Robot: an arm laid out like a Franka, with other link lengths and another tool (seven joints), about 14 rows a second.
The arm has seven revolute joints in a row. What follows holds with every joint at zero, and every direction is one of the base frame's. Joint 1 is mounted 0.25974 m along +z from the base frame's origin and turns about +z. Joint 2 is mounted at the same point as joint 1 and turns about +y. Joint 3 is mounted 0.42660 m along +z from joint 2 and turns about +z. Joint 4 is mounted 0.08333 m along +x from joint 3 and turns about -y. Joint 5 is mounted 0.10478 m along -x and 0.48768 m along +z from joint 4 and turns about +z. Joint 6 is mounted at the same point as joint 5 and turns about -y. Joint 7 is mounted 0.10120 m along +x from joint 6 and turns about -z. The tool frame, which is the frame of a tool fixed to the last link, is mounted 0.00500 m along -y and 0.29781 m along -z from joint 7; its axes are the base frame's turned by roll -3.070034, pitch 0.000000 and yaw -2.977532 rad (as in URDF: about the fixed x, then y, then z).
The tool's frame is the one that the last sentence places.
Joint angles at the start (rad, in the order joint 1, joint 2, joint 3, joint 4, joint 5, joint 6, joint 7):
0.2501 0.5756 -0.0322 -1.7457 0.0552 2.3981 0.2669
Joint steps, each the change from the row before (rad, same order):
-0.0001 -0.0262 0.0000 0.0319 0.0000 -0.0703 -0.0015
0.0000 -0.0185 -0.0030 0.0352 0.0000 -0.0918 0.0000
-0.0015 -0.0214 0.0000 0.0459 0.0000 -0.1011 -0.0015
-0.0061 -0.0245 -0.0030 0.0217 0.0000 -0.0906 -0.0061
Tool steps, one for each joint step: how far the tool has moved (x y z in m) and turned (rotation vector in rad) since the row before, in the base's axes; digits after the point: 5 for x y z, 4 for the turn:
0.00198 0.00180 0.03162 0.0004 0.0125 0.0037
-0.00505 -0.00201 0.02517 -0.0063 0.0375 0.0004
-0.00419 -0.00040 0.03361 -0.0036 0.0337 0.0036
-0.01224 -0.00897 0.02451 -0.0072 0.0436 0.0004

